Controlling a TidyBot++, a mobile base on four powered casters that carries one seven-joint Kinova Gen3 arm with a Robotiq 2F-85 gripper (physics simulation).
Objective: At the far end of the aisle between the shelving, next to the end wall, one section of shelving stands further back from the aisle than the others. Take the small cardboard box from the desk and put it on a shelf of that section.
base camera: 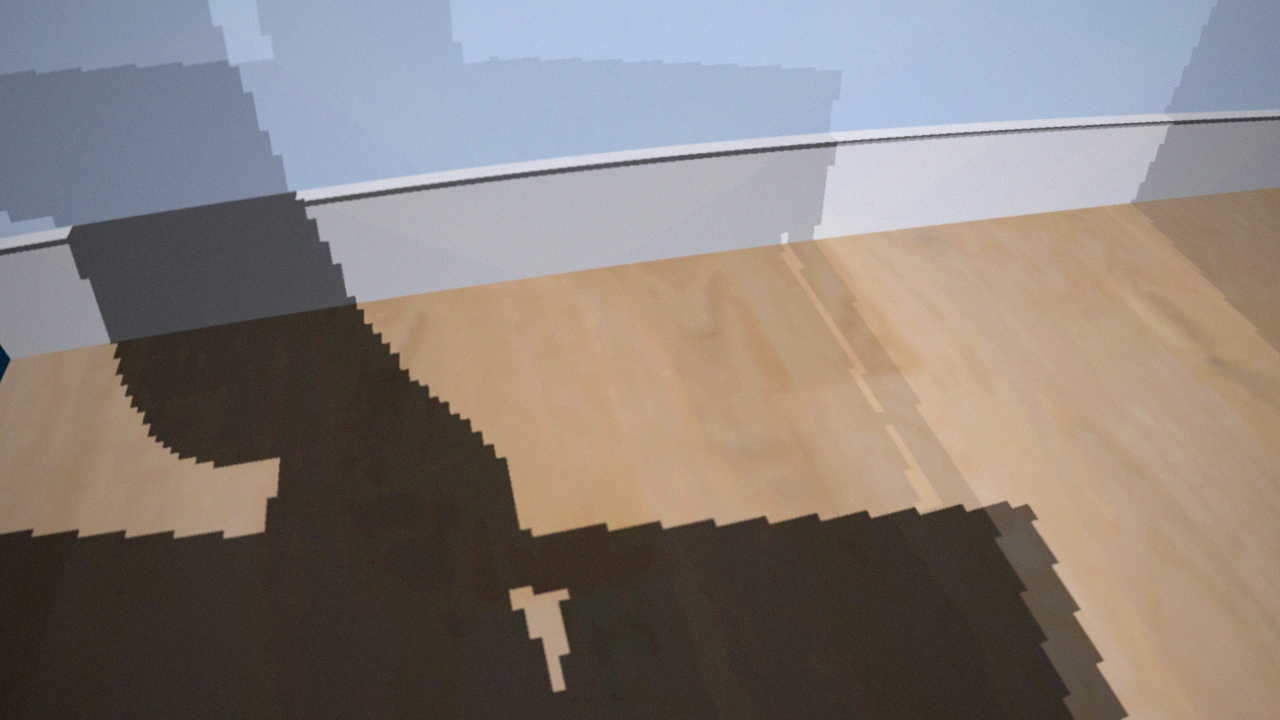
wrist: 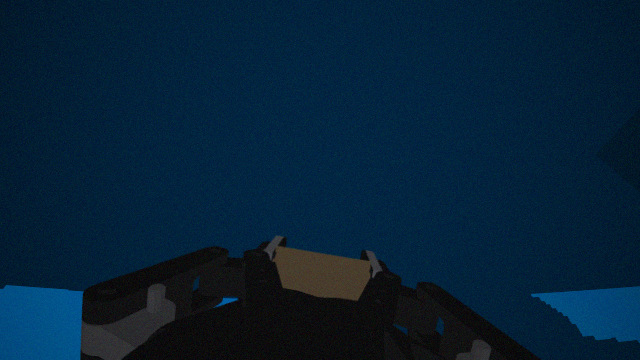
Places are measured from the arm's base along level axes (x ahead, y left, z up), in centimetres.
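Where they show: gripper, fingertip midpoint: [wrist: 322, 257].
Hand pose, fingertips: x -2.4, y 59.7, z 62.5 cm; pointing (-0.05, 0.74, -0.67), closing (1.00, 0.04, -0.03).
Note:
After its pixels a point has its place.
The small cardboard box [wrist: 322, 274] @[x -2.1, y 57.1, z 65.7 cm] is a brown shape at the bottom middle of the wrist view, between the two fingertips. My gripper [wrist: 322, 257] @[x -2.4, y 59.7, z 62.5 cm] is shut on it; the fingers touch its left and right sides. A dark blue surface [wrist: 320, 125] @[x -5.6, y 76.9, z 61.7 cm] fills most of the wrist view beyond the box, with brighter blue patches at the lower left and lower right. How far the box is from this surface I cannot tell. The shelf section and the desk cannot be made out in either view.
In the base camera view a pale blue wall [base camera: 626, 89] @[x 56.8, y -3.2, z -26.3 cm] with a white skirting board [base camera: 554, 223] @[x 54.5, y 1.8, z -35.2 cm] runs across the top, above the wooden floor [base camera: 644, 385] @[x 42.8, y -3.9, z -39.7 cm]. Dark shadows, one shaped like an arm, fall on floor and wall. A small dark blue edge [base camera: 2, 361] @[x 45.9, y 40.7, z -39.1 cm] shows at the far left.

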